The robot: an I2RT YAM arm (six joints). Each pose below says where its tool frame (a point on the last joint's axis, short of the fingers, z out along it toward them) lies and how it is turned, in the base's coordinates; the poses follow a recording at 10 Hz.
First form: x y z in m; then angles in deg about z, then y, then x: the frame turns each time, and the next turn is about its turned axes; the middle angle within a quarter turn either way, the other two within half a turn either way.
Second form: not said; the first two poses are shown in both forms.
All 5 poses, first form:
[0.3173 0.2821 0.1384 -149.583 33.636 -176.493]
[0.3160 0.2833 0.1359 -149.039 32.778 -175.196]
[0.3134 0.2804 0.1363 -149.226 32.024 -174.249]
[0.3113 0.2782 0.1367 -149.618 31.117 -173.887]
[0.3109 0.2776 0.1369 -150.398 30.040 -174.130]
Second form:
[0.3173 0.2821 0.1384 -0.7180 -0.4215 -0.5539 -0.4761 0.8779 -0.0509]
[0.3160 0.2833 0.1359 -0.7210 -0.4325 -0.5414 -0.4738 0.8778 -0.0704]
[0.3134 0.2804 0.1363 -0.7284 -0.4338 -0.5303 -0.4634 0.8821 -0.0850]
[0.3113 0.2782 0.1367 -0.7385 -0.4330 -0.5168 -0.4554 0.8856 -0.0912]
[0.3109 0.2776 0.1369 -0.7527 -0.4276 -0.5006 -0.4469 0.8902 -0.0885]

